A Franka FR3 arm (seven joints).
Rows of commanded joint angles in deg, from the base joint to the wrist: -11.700, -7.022, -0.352, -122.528, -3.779, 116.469, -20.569; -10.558, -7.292, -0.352, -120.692, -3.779, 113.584, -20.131; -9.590, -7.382, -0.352, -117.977, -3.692, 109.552, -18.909; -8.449, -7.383, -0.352, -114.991, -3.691, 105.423, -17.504; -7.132, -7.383, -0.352, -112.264, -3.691, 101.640, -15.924; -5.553, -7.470, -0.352, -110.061, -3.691, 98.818, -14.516; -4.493, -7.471, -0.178, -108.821, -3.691, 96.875, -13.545; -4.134, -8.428, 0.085, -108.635, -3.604, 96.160, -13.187; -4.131, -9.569, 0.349, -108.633, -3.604, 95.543, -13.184; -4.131, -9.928, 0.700, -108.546, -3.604, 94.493, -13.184; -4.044, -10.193, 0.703, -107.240, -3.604, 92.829, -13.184; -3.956, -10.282, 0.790, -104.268, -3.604, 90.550, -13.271; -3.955, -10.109, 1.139, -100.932, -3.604, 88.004, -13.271; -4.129, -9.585, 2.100, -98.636, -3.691, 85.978, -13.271; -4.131, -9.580, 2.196, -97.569, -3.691, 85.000, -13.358; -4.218, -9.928, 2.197, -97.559, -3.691, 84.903, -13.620; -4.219, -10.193, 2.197, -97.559, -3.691, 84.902, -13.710; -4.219, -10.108, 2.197, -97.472, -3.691, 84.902, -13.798; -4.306, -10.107, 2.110, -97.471, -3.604, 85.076, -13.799; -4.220, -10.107, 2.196, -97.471, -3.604, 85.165, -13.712
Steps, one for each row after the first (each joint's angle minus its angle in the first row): 1.142, -0.270, 0.000, 1.836, 0.000, -2.885, 0.438; 2.110, -0.360, 0.000, 4.551, 0.087, -6.917, 1.660; 3.251, -0.361, 0.000, 7.537, 0.088, -11.046, 3.065; 4.568, -0.361, 0.000, 10.264, 0.088, -14.829, 4.645; 6.147, -0.448, 0.000, 12.467, 0.088, -17.651, 6.053; 7.207, -0.449, 0.174, 13.707, 0.088, -19.594, 7.024; 7.566, -1.406, 0.437, 13.893, 0.175, -20.309, 7.382; 7.569, -2.547, 0.701, 13.895, 0.175, -20.926, 7.385; 7.569, -2.906, 1.052, 13.982, 0.175, -21.976, 7.385; 7.656, -3.171, 1.055, 15.288, 0.175, -23.640, 7.385; 7.744, -3.260, 1.142, 18.260, 0.175, -25.919, 7.298; 7.745, -3.087, 1.491, 21.596, 0.175, -28.465, 7.298; 7.571, -2.563, 2.452, 23.892, 0.088, -30.491, 7.298; 7.569, -2.558, 2.548, 24.959, 0.088, -31.469, 7.211; 7.482, -2.906, 2.549, 24.969, 0.088, -31.566, 6.949; 7.481, -3.171, 2.549, 24.969, 0.088, -31.567, 6.859; 7.481, -3.086, 2.549, 25.056, 0.088, -31.567, 6.771; 7.394, -3.085, 2.462, 25.057, 0.175, -31.393, 6.770; 7.480, -3.085, 2.548, 25.057, 0.175, -31.304, 6.857
